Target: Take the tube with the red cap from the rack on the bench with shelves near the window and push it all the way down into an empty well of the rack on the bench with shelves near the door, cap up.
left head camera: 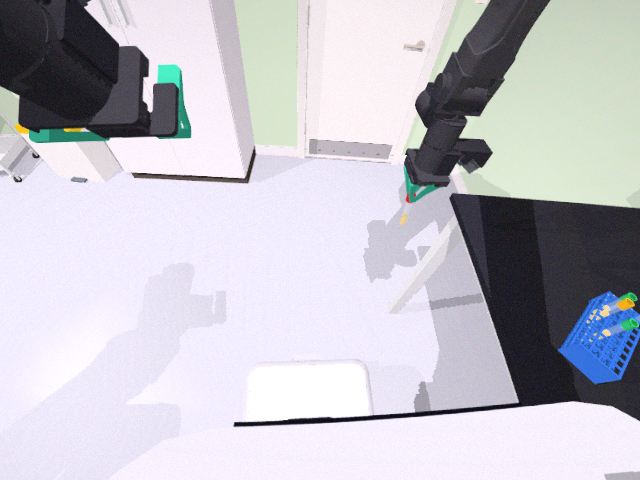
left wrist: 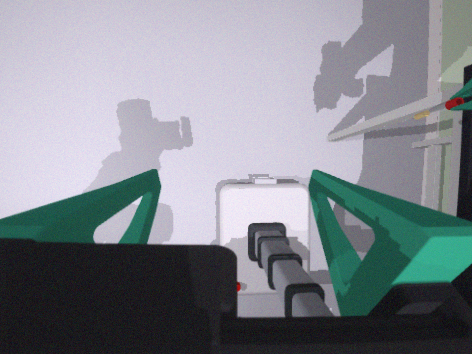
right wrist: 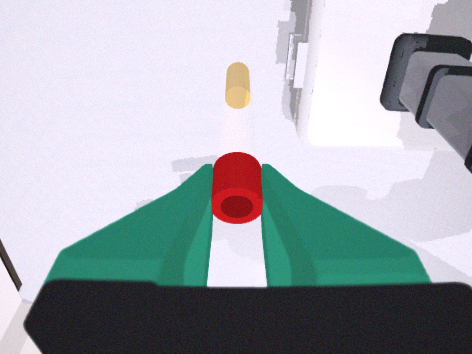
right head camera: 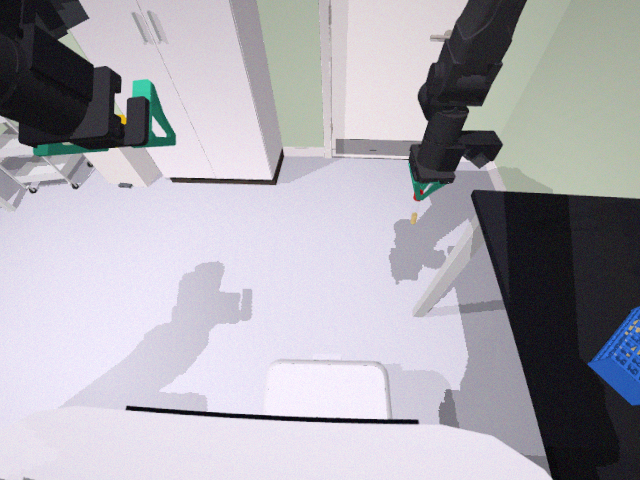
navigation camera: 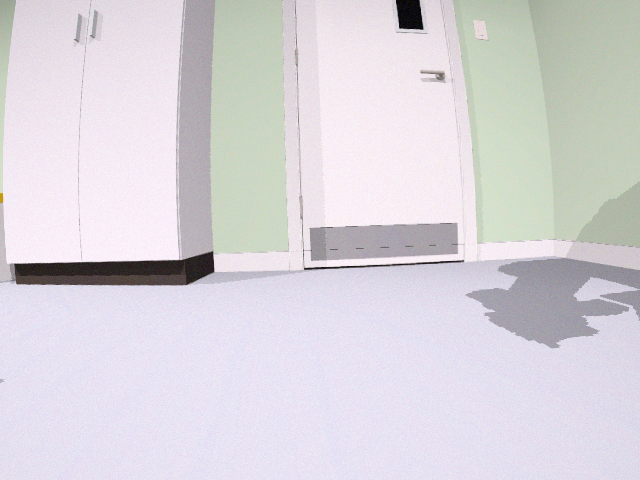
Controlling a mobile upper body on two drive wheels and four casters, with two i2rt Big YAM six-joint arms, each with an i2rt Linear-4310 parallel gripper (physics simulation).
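Places are measured from the left arm's base along level axes (x left, y down, z back), in centimetres.
Where they show: left gripper, fingertip midpoint: (left head camera: pixel 149 133) (left wrist: pixel 234 178) (right head camera: pixel 140 143); right gripper, fingertip midpoint: (left head camera: pixel 410 198) (left wrist: pixel 452 104) (right wrist: pixel 237 178) (right head camera: pixel 418 196).
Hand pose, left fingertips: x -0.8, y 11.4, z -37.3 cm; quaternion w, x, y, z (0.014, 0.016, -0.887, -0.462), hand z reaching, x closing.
Note:
Things, the pixels of their top centre, and the offset from my left fingertips. "spot": a spot on its surface instead. Level surfaces: height alone.
- tube with the red cap, top centre: (right wrist: pixel 237 194) (right head camera: pixel 422 191) (left head camera: pixel 414 194) (left wrist: pixel 462 102) dx -43.9, dy +22.8, dz -13.7 cm
- blue rack at its top centre: (left head camera: pixel 614 331) dx -86.1, dy +32.5, dz +16.7 cm
- black bench top at its surface level: dy +38.2 cm
- bench leg at a spot on its surface: (right head camera: pixel 447 268) (left head camera: pixel 424 266) spot: dx -69.5, dy +74.3, dz -23.4 cm
- white door at a spot on its surface: (navigation camera: pixel 382 129) spot: dx -61.6, dy +65.9, dz -162.5 cm
The tube with the red cap (left head camera: pixel 403 219) (right head camera: pixel 413 218) (left wrist: pixel 454 103) (right wrist: pixel 237 170) hangs over the floor, cap up and somewhat tilted, with yellow at its lower end. My right gripper (left head camera: pixel 410 196) (right head camera: pixel 418 195) (right wrist: pixel 237 178) is shut on its cap. My left gripper (left head camera: pixel 124 136) (right head camera: pixel 105 148) (left wrist: pixel 234 178) is open and empty, at the upper left of both head views. A blue rack (left head camera: pixel 594 361) (right head camera: pixel 617 379) stands on the black bench top (left head camera: pixel 506 258) (right head camera: pixel 542 258) at the right; green-capped and orange-capped tubes show in it. The rack is cut off in the right head view.
A bench leg (left head camera: pixel 426 268) (right head camera: pixel 447 268) stands below the bench's left edge. A white door (left head camera: pixel 356 77) (navigation camera: pixel 382 129) and a tall white cabinet (right head camera: pixel 206 103) (navigation camera: pixel 129 155) stand ahead. A metal cart (right head camera: pixel 49 164) is at the far left. Green wall rises behind the bench.

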